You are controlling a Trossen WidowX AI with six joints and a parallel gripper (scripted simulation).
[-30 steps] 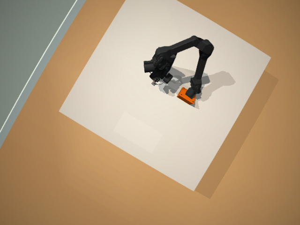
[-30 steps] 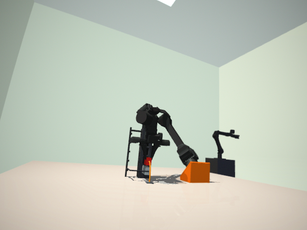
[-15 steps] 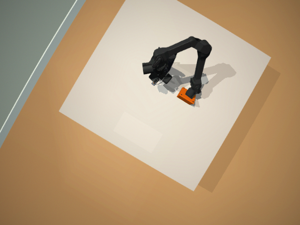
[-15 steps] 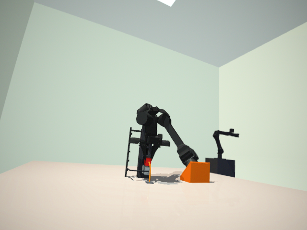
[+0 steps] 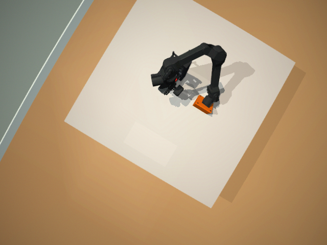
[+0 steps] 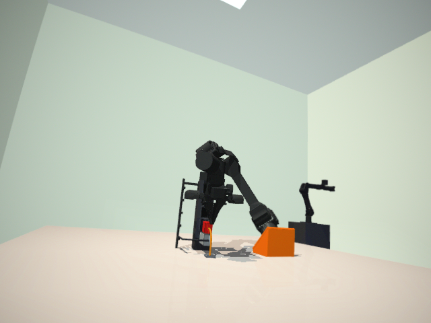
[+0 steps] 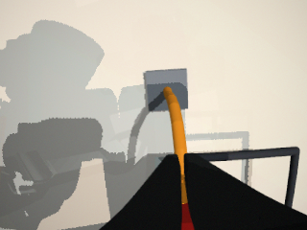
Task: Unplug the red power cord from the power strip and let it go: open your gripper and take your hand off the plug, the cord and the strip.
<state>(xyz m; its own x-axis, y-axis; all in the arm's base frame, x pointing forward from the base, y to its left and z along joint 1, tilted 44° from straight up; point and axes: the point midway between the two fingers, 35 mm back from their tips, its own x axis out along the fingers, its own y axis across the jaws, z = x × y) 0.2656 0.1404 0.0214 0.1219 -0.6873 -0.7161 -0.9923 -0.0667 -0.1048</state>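
The red plug lies 7 cm to the right of my gripper tip. The rest, counted from my gripper tip: anchor (1 cm to the left, 10 cm below).
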